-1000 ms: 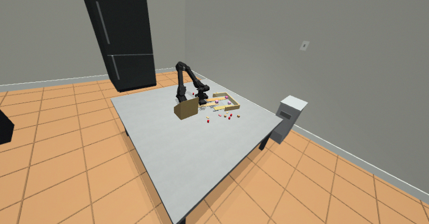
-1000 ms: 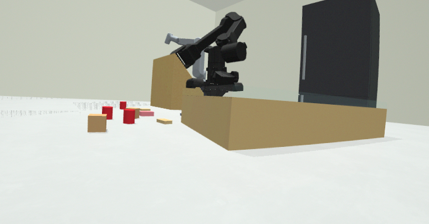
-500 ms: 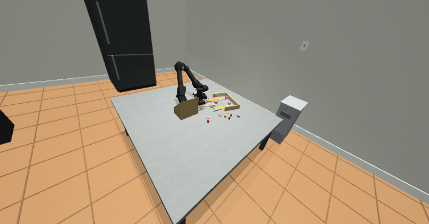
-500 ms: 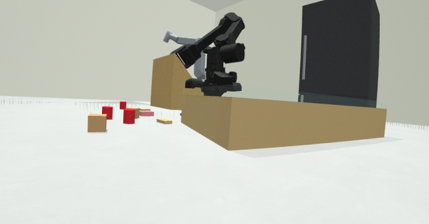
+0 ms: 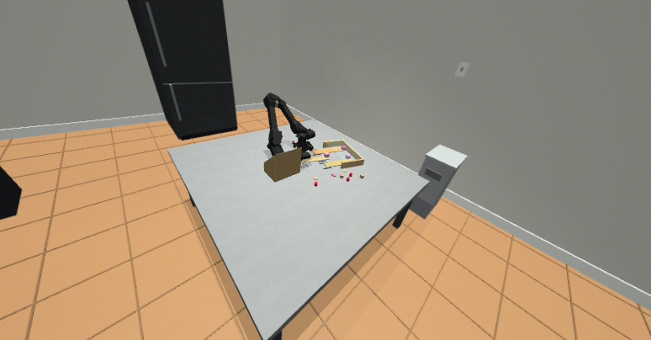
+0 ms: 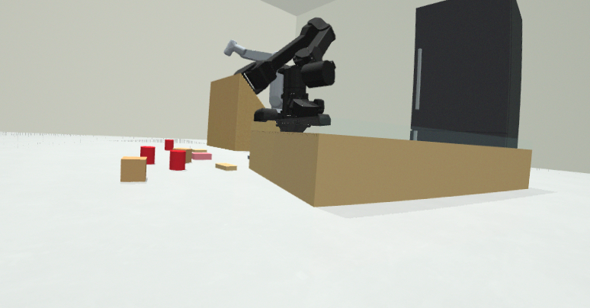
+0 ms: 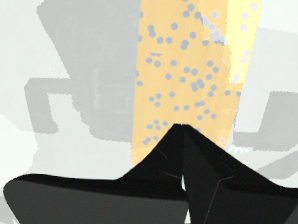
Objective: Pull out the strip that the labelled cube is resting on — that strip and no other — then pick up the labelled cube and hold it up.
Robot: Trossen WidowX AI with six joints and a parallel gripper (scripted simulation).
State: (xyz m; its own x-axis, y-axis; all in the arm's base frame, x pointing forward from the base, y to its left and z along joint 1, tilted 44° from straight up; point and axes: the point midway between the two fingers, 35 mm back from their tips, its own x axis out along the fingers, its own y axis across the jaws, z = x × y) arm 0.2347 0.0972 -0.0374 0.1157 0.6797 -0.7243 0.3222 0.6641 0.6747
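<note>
Right now the pale orange speckled strip is 90 mm ahead of my gripper tip and 40 mm to the right of it. Round my gripper tip: pink slab (260 mm to the right, 60 mm ahead).
</note>
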